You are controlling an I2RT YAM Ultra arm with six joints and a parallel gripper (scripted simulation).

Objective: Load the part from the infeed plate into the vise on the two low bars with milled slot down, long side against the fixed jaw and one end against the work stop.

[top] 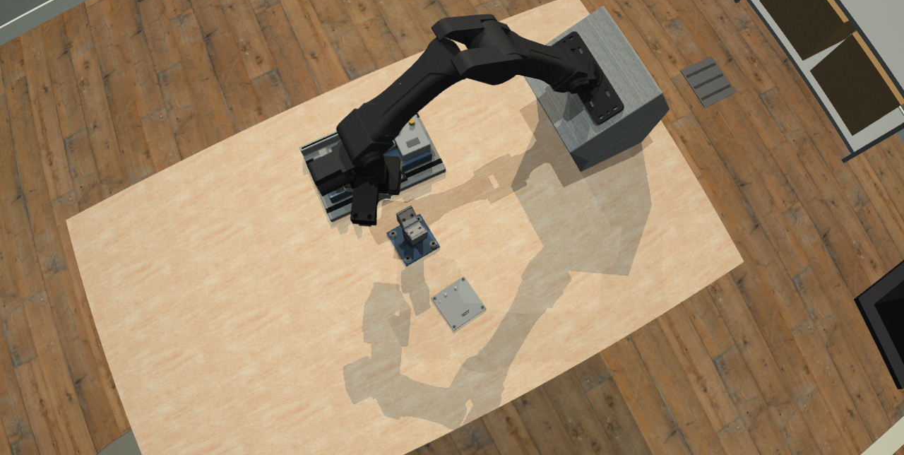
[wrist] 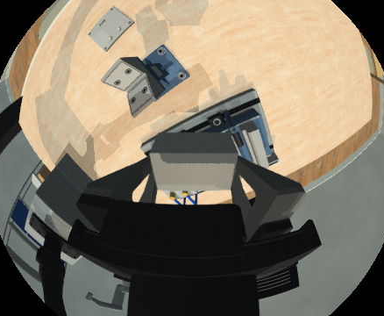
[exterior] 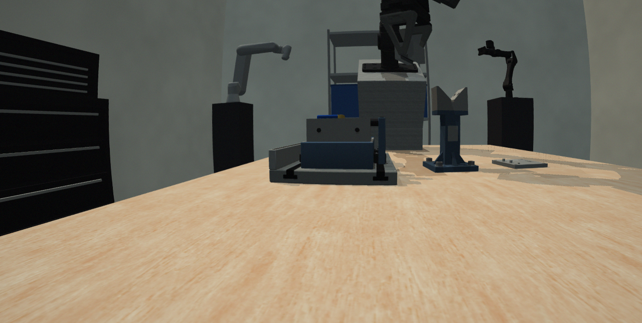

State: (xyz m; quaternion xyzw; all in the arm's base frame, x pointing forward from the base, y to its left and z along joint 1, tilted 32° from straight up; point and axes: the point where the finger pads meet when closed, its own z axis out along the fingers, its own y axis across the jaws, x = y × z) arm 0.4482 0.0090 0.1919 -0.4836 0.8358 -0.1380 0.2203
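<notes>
Right now my hand is 140 mm above the fixed jaw, 130 mm to the left of it and 70 mm short of it. The rest, counted from my hand: part (10 mm below); then work stop rod (130 mm below, 80 mm to the right, 40 mm ahead); then vise (180 mm below, 130 mm to the right, 30 mm behind).
</notes>
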